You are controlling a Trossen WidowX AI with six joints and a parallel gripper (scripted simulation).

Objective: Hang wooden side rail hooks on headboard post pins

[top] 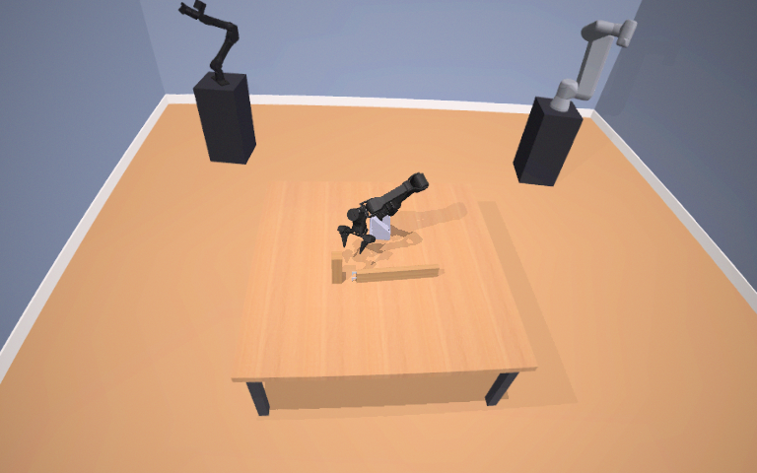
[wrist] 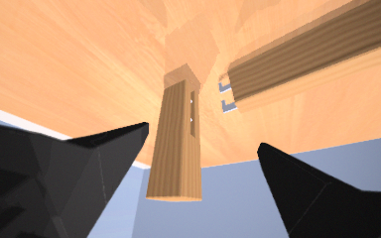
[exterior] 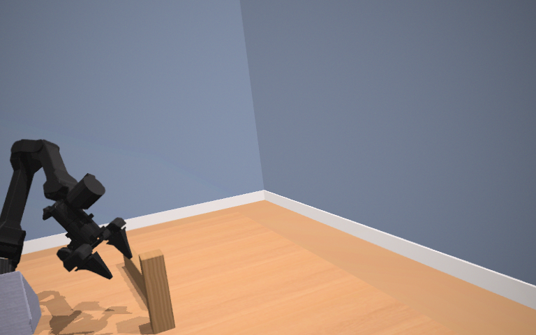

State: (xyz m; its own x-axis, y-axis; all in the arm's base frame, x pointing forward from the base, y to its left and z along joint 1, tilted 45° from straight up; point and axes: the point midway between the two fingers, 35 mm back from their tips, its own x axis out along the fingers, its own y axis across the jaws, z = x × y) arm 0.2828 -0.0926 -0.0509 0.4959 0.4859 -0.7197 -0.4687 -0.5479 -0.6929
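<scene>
My gripper tip is now 7 cm short of the headboard post, 6 cm to the left of it and 6 cm above it.
</scene>
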